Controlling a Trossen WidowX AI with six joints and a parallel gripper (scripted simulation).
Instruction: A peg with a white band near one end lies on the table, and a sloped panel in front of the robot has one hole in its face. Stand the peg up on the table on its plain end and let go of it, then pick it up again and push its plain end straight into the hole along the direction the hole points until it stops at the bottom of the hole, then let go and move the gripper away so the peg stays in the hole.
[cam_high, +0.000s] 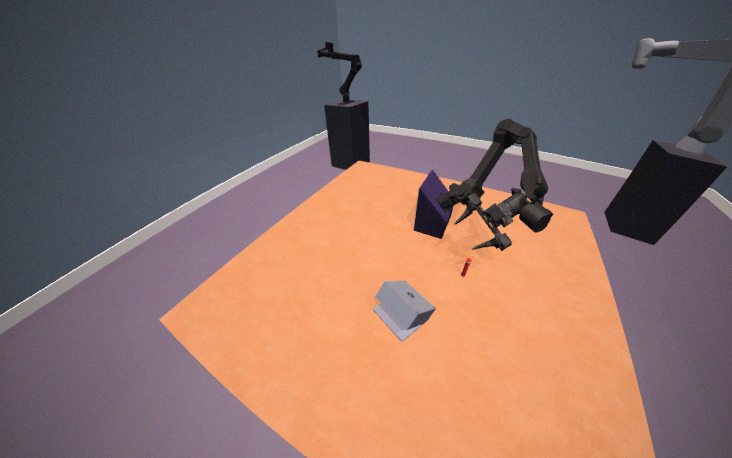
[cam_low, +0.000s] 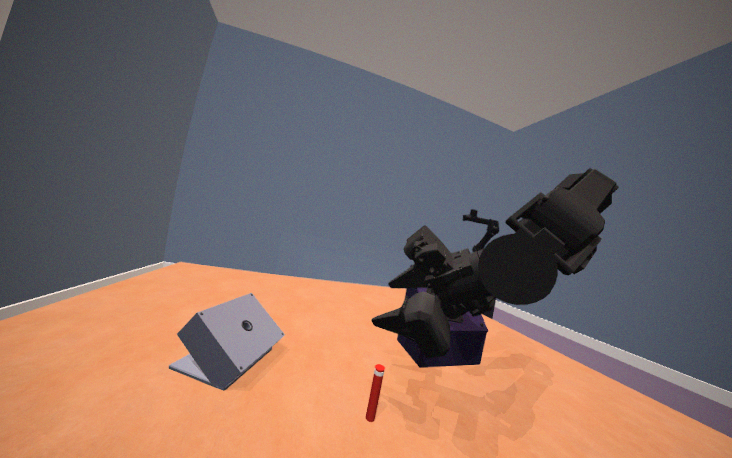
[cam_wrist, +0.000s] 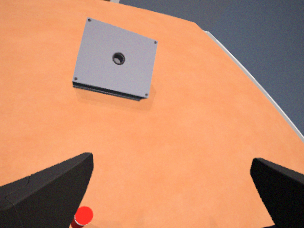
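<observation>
My gripper tip is now 40 mm to the right of the red peg and 110 mm above it. Also, from my gripper tip: grey sloped panel (220 mm ahead, 70 mm to the right, 110 mm below).
</observation>
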